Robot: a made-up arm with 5 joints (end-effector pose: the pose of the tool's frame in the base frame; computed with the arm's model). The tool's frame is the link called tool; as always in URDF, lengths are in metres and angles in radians. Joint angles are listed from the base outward.
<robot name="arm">
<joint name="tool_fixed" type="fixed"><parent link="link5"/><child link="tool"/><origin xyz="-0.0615 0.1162 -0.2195" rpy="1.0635 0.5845 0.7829"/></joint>
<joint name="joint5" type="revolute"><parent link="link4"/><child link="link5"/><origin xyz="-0.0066 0.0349 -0.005" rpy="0 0 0"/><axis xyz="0 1 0"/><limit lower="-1.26" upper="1.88" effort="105" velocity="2.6"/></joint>
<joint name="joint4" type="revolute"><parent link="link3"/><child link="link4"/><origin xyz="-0.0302 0.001 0.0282" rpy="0 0 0"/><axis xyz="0.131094 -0.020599 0.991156"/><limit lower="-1.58" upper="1.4" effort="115" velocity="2.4"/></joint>
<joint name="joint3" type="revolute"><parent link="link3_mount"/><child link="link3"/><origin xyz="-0.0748 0.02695 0.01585" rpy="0 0 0"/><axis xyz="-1 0 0"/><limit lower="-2.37" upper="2.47" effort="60" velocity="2.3"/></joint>
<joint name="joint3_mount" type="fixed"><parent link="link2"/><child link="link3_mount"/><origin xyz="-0.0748 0.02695 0.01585" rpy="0 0 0"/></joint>
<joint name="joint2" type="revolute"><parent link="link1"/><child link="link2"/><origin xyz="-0.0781 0.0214 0.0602" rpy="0 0 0"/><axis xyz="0.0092 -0.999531 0.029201"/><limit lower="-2.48" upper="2.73" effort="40" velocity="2.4"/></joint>
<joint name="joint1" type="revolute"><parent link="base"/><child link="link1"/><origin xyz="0.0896 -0.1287 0.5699" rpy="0 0 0"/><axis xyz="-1 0 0"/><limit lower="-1.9" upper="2.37" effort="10" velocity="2.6"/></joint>
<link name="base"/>
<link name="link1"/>
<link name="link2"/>
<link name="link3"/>
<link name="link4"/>
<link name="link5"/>
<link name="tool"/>
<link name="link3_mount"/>
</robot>
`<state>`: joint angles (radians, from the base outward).
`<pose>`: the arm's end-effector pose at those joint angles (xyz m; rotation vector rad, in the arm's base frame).
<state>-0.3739 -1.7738 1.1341 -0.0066 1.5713</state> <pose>0.0263 -0.0790 1.0859 1.0338 -2.3681 1.0067</pose>
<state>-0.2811 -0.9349 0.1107 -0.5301 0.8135</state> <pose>-0.2244 0.0949 0.8781 1.1400 2.2754 -0.8092</pose>
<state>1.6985 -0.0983 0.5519 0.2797 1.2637</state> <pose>-0.4322 -0.0417 0.4009 -0.5784 0.9866 -2.0193</pose>
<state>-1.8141 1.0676 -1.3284 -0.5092 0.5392</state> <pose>-0.2948 -0.1168 0.8354 -1.9550 0.8359 -1.7201</pose>
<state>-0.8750 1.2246 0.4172 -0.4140 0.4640</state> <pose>0.0909 0.1917 0.5497 1.6064 -0.1744 0.0661</pose>
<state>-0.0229 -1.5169 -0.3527 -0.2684 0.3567</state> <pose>-0.0607 0.1743 0.9008 1.3865 2.3230 -0.9420</pose>
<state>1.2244 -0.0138 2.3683 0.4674 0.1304</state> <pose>-0.3216 -0.0295 0.7397 -2.2664 0.6726 -1.7567</pose>
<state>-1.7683 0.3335 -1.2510 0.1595 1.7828</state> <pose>-0.4347 -0.2219 0.5330 -0.7914 -0.4219 -2.7336</pose>
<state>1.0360 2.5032 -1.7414 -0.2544 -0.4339</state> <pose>-0.0213 -0.1569 0.2688 -0.0062 0.6035 2.8103</pose>
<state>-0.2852 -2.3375 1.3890 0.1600 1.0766</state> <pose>0.2478 -0.1612 1.0044 1.3697 -2.1428 0.1460</pose>
